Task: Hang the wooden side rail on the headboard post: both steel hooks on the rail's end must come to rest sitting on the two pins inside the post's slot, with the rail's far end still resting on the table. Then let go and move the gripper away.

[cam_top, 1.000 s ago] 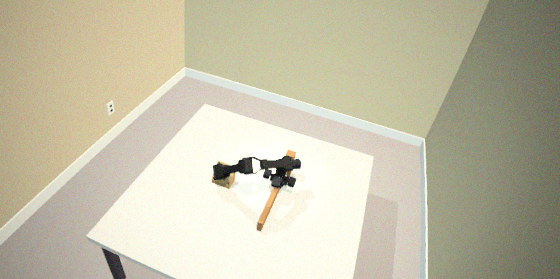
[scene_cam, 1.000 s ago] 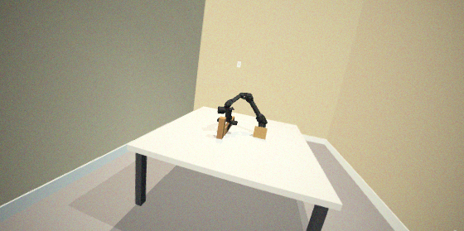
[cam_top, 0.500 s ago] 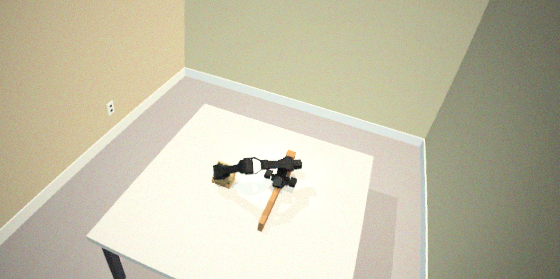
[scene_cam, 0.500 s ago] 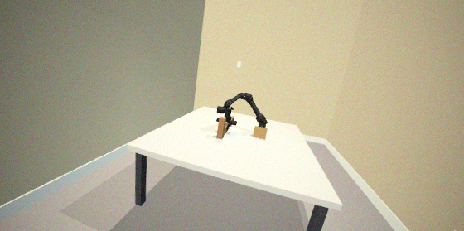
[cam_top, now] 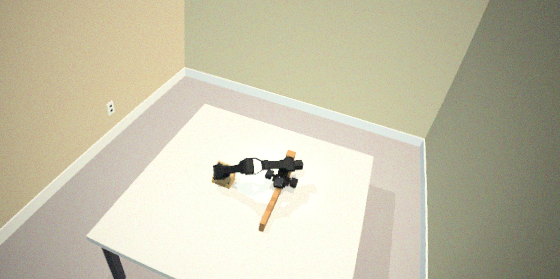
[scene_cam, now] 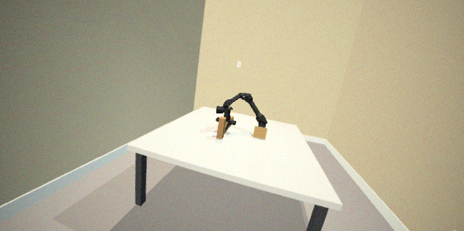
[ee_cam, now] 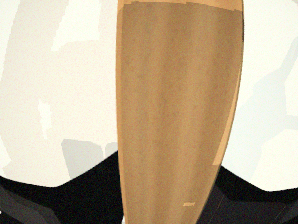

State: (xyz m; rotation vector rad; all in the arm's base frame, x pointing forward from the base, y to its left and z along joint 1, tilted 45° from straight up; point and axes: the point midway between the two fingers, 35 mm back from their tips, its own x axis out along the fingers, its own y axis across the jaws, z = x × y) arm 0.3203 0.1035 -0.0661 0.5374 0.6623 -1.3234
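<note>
The upright headboard post lies 20 mm behind my gripper tip, 140 mm to the left of it and 60 mm above it.
</note>
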